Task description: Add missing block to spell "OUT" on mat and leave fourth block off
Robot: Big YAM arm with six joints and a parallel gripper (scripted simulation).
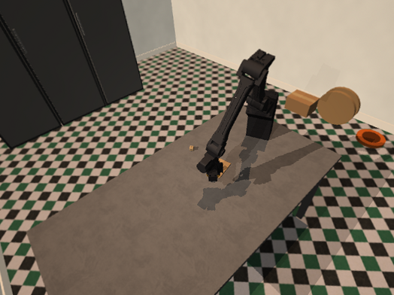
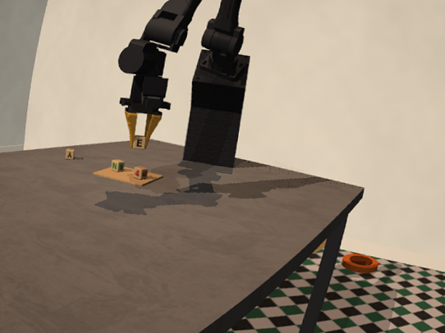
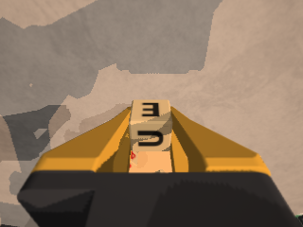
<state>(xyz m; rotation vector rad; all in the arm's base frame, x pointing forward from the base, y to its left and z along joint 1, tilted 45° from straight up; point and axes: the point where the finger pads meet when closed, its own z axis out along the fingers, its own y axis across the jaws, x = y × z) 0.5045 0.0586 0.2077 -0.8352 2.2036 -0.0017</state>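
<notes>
My hand is 13 cm to the left of the tan mat, 13 cm past it and 11 cm above it.
</notes>
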